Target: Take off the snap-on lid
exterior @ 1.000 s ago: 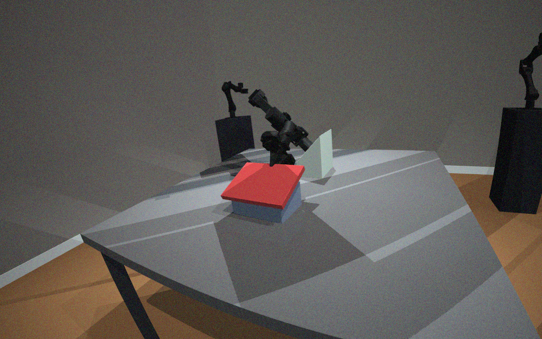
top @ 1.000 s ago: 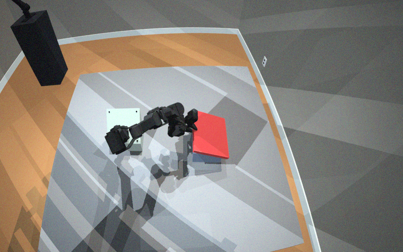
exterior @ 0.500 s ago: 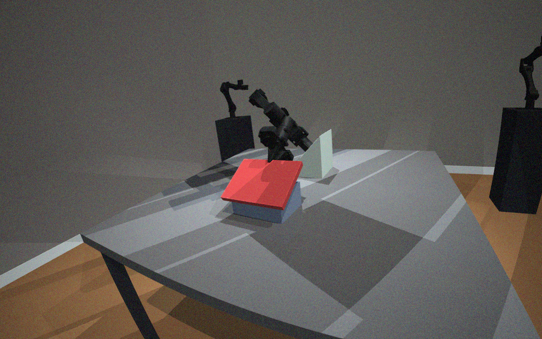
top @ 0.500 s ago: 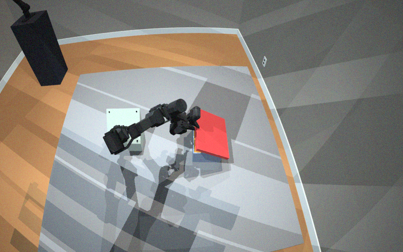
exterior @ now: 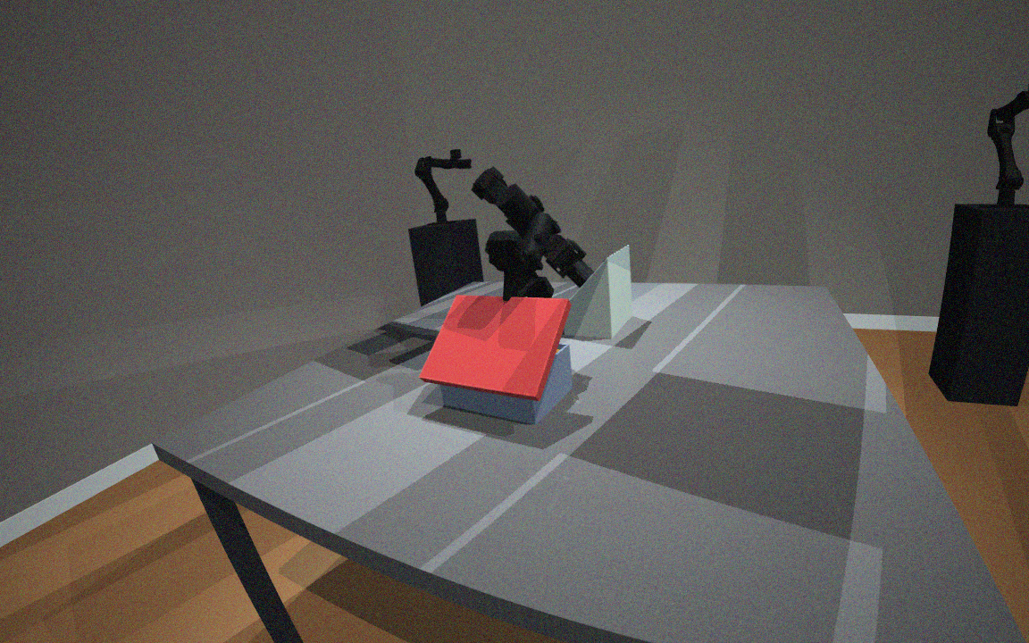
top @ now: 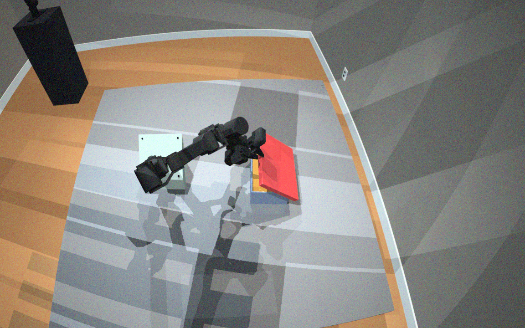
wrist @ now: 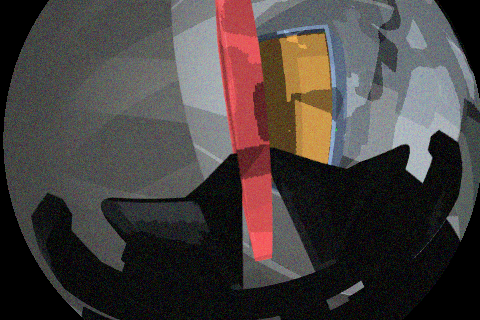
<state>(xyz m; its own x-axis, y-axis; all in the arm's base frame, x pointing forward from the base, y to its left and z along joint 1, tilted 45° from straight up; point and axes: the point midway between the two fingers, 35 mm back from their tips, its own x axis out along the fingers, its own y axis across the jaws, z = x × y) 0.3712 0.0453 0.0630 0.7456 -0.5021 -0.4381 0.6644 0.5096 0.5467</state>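
Now: gripper tip 70 mm short of the red lid and 50 mm above it. The rest, counted from my gripper tip: storage box 130 mm below, 40 mm ahead.
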